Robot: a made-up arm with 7 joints. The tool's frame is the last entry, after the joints.
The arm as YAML. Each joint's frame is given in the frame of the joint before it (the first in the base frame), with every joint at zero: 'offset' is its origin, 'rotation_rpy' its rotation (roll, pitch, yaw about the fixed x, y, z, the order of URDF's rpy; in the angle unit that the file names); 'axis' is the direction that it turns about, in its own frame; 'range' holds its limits. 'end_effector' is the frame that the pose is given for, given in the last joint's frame.
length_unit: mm
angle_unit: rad
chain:
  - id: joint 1
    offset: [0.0, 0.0, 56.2]
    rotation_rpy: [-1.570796, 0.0, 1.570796]
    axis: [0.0, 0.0, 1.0]
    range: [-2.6, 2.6]
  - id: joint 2
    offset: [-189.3, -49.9, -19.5]
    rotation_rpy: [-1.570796, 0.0, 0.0]
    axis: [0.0, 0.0, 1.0]
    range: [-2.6, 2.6]
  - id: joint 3
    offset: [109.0, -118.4, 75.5]
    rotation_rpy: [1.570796, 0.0, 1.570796]
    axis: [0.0, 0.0, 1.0]
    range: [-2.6, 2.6]
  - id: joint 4
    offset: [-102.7, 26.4, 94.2]
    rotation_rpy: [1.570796, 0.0, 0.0]
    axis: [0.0, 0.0, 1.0]
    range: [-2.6, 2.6]
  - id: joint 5
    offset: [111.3, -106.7, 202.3]
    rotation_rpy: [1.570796, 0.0, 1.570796]
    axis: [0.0, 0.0, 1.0]
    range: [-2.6, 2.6]
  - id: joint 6
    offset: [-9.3, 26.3, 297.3]
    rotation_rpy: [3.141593, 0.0, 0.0]
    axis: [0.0, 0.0, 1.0]
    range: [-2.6, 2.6]
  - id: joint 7
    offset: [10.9, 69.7, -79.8]
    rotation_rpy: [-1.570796, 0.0, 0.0]
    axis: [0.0, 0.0, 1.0]
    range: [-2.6, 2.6]
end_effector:
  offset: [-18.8, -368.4, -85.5]
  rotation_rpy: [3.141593, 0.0, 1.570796]
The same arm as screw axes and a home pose.
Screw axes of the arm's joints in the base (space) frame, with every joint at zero. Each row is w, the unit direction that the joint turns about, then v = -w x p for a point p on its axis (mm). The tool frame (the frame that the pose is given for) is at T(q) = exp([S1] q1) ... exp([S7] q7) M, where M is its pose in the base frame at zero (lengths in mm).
S1: w -1 0 0 v 0 -56.2 0
S2: w 0 0 -1 v 189.3 19.5 0
S3: w 0 1 0 v -30.6 0 -98.9
S4: w 0 0 1 v 13.9 201.6 0
S5: w 1 0 0 v 0 206.5 92.8
S6: w -1 0 0 v 0 -232.8 -102.1
S7: w 0 0 -1 v 91.2 286.8 0
M =
1 0 0.000001 -81.6
0 1 0 -110
-0.000001 0 1 248.6
0 0 0 1
Joint limits (rad, base to tool): -2.6..2.6 -2.6..2.6 -2.6..2.6 -2.6..2.6 -2.6..2.6 -2.6..2.6 -2.6..2.6

